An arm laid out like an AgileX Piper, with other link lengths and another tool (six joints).
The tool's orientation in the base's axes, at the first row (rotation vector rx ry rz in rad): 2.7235, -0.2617, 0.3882
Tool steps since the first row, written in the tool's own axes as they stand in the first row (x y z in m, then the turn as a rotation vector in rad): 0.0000, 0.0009, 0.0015, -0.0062, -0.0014, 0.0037; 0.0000, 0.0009, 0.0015, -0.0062, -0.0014, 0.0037; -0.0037, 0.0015, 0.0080, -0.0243, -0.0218, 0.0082; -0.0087, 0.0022, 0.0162, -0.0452, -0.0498, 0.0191; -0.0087, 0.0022, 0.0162, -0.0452, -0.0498, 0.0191; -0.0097, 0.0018, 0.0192, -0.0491, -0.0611, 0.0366; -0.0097, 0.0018, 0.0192, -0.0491, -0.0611, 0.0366; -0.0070, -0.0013, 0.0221, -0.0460, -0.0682, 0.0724; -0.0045, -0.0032, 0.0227, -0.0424, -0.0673, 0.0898; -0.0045, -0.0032, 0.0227, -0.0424, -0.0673, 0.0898
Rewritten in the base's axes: 0.0001, -0.0014, -0.0010, -0.0047, 0.0006, -0.0056; 0.0001, -0.0014, -0.0010, -0.0047, 0.0006, -0.0056; -0.0020, -0.0040, -0.0077, -0.0160, 0.0198, -0.0220; -0.0050, -0.0072, -0.0163, -0.0267, 0.0438, -0.0475; -0.0050, -0.0072, -0.0163, -0.0267, 0.0438, -0.0475; -0.0051, -0.0079, -0.0194, -0.0237, 0.0478, -0.0681; -0.0051, -0.0079, -0.0194, -0.0237, 0.0478, -0.0681; -0.0012, -0.0065, -0.0223, -0.0108, 0.0399, -0.1015; 0.0018, -0.0053, -0.0227, -0.0036, 0.0318, -0.1156; 0.0018, -0.0053, -0.0227, -0.0036, 0.0318, -0.1156
